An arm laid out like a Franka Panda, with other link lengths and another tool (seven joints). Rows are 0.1 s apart.
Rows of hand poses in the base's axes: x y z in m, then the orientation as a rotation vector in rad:
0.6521 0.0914 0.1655 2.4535 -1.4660 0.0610
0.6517 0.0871 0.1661 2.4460 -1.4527 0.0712
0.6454 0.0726 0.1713 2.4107 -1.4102 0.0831
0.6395 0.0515 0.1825 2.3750 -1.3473 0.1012
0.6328 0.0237 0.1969 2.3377 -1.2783 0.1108
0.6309 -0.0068 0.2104 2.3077 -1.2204 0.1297
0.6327 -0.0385 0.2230 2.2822 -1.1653 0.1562
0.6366 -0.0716 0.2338 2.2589 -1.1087 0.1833
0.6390 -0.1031 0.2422 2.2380 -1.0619 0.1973
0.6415 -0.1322 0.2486 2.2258 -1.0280 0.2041
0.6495 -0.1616 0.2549 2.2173 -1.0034 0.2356
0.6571 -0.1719 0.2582 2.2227 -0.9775 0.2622
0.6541 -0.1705 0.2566 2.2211 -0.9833 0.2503
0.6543 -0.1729 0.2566 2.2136 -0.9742 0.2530
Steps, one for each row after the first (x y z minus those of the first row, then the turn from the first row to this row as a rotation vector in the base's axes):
-0.0004 -0.0043 0.0006 -0.0146 0.0012 0.0060
-0.0067 -0.0188 0.0058 -0.0630 0.0215 0.0191
-0.0126 -0.0399 0.0170 -0.1219 0.0446 0.0454
-0.0193 -0.0677 0.0314 -0.1812 0.0750 0.0750
-0.0212 -0.0982 0.0449 -0.2334 0.0927 0.1023
-0.0194 -0.1299 0.0575 -0.2831 0.1022 0.1310
-0.0155 -0.1630 0.0683 -0.3315 0.1102 0.1623
-0.0131 -0.1945 0.0767 -0.3697 0.1226 0.1872
-0.0106 -0.2236 0.0831 -0.3937 0.1326 0.2063
-0.0026 -0.2530 0.0894 -0.4194 0.1211 0.2234
0.0050 -0.2633 0.0927 -0.4323 0.1077 0.2458
0.0020 -0.2619 0.0911 -0.4279 0.1151 0.2400
0.0022 -0.2643 0.0911 -0.4380 0.1186 0.2438

